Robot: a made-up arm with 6 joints. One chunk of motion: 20 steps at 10 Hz.
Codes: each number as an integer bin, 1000 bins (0 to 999) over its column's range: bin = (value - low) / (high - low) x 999, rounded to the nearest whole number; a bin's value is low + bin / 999 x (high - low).
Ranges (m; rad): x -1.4..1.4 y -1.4..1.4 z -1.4..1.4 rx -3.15..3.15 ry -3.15..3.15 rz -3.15..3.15
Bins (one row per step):
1: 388 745 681 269 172 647
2: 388 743 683 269 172 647
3: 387 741 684 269 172 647
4: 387 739 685 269 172 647
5: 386 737 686 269 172 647
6: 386 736 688 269 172 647
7: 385 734 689 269 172 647
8: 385 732 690 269 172 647
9: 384 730 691 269 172 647
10: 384 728 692 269 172 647
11: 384 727 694 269 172 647
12: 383 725 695 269 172 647
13: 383 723 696 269 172 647
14: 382 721 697 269 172 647
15: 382 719 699 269 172 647
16: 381 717 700 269 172 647
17: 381 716 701 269 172 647
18: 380 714 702 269 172 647
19: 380 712 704 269 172 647
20: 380 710 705 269 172 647
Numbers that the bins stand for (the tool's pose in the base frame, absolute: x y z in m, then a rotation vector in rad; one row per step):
1: -0.3125 0.6881 0.5087 -1.4536 -2.0653 0.9302
2: -0.3125 0.6825 0.5143 -1.4536 -2.0653 0.9302
3: -0.3153 0.6769 0.5171 -1.4536 -2.0653 0.9302
4: -0.3153 0.6713 0.5199 -1.4536 -2.0653 0.9302
5: -0.3181 0.6657 0.5227 -1.4536 -2.0653 0.9302
6: -0.3181 0.6629 0.5283 -1.4536 -2.0653 0.9302
7: -0.3209 0.6573 0.5311 -1.4536 -2.0653 0.9302
8: -0.3209 0.6517 0.5339 -1.4536 -2.0653 0.9302
9: -0.3237 0.6460 0.5367 -1.4536 -2.0653 0.9302
10: -0.3237 0.6404 0.5395 -1.4536 -2.0653 0.9302
11: -0.3237 0.6376 0.5451 -1.4536 -2.0653 0.9302
12: -0.3265 0.6320 0.5479 -1.4536 -2.0653 0.9302
13: -0.3265 0.6264 0.5508 -1.4536 -2.0653 0.9302
14: -0.3293 0.6208 0.5536 -1.4536 -2.0653 0.9302
15: -0.3293 0.6152 0.5592 -1.4536 -2.0653 0.9302
16: -0.3321 0.6096 0.5620 -1.4536 -2.0653 0.9302
17: -0.3321 0.6068 0.5648 -1.4536 -2.0653 0.9302
18: -0.3349 0.6012 0.5676 -1.4536 -2.0653 0.9302
19: -0.3349 0.5956 0.5732 -1.4536 -2.0653 0.9302
20: -0.3349 0.5900 0.5760 -1.4536 -2.0653 0.9302

